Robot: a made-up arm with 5 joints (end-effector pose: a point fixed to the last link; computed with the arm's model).
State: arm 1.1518 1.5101 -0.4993 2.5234 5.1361
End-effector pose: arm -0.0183 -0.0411 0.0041 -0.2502 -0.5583 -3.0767
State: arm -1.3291 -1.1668 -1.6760 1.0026 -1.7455
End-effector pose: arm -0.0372 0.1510 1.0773 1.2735 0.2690 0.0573
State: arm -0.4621 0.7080 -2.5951 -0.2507 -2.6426
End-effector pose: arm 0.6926 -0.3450 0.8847 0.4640 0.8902 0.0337
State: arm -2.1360 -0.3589 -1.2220 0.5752 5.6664
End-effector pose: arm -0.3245 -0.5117 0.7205 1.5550 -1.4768 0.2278
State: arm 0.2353 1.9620 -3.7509 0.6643 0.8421
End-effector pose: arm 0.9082 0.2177 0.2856 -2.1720 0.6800 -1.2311
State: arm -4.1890 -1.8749 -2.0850 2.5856 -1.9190
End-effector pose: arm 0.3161 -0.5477 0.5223 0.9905 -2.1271 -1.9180
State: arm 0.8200 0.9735 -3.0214 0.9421 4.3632
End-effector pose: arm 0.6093 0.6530 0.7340 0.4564 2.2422 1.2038
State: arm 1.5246 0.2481 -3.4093 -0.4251 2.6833
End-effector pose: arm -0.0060 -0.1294 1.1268 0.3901 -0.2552 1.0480
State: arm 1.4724 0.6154 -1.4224 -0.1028 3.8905
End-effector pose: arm 0.0856 0.8669 0.2237 -0.8910 2.3547 1.1033
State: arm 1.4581 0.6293 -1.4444 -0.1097 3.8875
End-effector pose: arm 0.0986 0.8711 0.2263 -0.8714 2.3429 1.1115
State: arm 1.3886 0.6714 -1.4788 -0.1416 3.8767
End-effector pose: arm 0.1603 0.8701 0.2160 -0.7885 2.3268 1.1020
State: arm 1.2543 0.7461 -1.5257 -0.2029 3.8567
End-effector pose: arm 0.2782 0.8496 0.1890 -0.6358 2.3010 1.0640
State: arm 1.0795 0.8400 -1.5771 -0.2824 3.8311
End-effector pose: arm 0.4248 0.7939 0.1497 -0.4469 2.2627 0.9974
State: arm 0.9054 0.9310 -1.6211 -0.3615 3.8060
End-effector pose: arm 0.5566 0.7092 0.1075 -0.2687 2.2187 0.9166
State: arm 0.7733 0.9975 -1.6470 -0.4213 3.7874
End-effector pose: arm 0.6426 0.6273 0.0730 -0.1394 2.1845 0.8459
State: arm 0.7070 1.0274 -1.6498 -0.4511 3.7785
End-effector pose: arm 0.6789 0.5800 0.0531 -0.0762 2.1725 0.8052
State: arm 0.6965 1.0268 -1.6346 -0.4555 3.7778
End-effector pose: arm 0.6814 0.5699 0.0461 -0.0658 2.1811 0.7933
